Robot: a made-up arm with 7 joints. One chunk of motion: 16 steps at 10 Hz.
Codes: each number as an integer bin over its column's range. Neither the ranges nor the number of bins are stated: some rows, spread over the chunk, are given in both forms.
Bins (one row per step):
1: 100 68 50 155 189 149 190
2: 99 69 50 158 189 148 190
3: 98 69 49 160 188 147 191
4: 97 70 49 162 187 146 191
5: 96 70 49 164 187 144 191
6: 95 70 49 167 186 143 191
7: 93 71 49 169 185 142 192
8: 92 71 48 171 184 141 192
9: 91 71 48 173 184 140 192
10: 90 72 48 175 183 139 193
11: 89 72 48 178 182 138 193
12: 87 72 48 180 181 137 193
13: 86 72 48 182 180 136 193
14: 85 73 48 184 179 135 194
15: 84 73 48 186 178 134 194
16: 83 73 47 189 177 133 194
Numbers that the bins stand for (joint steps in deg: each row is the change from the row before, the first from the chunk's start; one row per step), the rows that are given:
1: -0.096 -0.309 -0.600 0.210 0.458 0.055 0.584
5: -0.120 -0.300 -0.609 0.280 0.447 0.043 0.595
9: -0.150 -0.295 -0.617 0.350 0.430 0.034 0.605
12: -0.175 -0.291 -0.617 0.405 0.414 0.027 0.616
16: -0.199 -0.287 -0.626 0.475 0.392 0.018 0.627
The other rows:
2: -0.102 -0.304 -0.600 0.233 0.458 0.052 0.584
3: -0.108 -0.304 -0.609 0.249 0.452 0.050 0.595
4: -0.114 -0.300 -0.609 0.264 0.447 0.048 0.595
6: -0.126 -0.300 -0.609 0.303 0.441 0.041 0.595
7: -0.138 -0.295 -0.609 0.319 0.436 0.039 0.605
8: -0.144 -0.295 -0.617 0.334 0.430 0.036 0.605
10: -0.156 -0.291 -0.617 0.366 0.425 0.032 0.616
11: -0.163 -0.291 -0.617 0.389 0.419 0.029 0.616
13: -0.181 -0.291 -0.617 0.420 0.408 0.025 0.616
14: -0.187 -0.287 -0.617 0.436 0.403 0.022 0.627
15: -0.193 -0.287 -0.617 0.452 0.397 0.020 0.627

